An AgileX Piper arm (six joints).
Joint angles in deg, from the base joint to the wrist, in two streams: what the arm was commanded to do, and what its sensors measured. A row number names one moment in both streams.
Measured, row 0:
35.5 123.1 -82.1 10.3 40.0 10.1
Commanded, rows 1 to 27:
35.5 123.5 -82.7 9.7 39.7 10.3
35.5 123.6 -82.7 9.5 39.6 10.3
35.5 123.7 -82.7 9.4 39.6 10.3
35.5 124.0 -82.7 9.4 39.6 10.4
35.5 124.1 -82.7 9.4 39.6 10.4
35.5 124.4 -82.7 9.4 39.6 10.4
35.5 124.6 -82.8 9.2 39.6 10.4
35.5 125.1 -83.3 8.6 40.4 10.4
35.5 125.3 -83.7 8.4 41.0 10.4
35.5 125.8 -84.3 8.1 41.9 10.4
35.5 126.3 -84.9 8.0 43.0 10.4
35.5 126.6 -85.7 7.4 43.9 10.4
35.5 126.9 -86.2 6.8 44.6 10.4
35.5 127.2 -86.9 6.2 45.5 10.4
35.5 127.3 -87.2 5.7 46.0 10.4
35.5 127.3 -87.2 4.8 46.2 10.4
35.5 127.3 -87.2 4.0 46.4 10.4
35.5 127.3 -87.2 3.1 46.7 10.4
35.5 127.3 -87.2 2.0 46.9 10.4
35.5 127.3 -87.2 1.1 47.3 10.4
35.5 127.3 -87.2 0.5 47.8 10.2
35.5 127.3 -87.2 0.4 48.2 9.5
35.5 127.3 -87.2 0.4 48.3 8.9
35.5 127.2 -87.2 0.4 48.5 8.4
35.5 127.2 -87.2 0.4 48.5 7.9
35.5 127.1 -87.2 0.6 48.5 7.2
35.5 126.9 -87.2 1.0 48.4 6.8
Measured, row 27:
35.6 126.6 -87.5 1.7 46.9 8.6
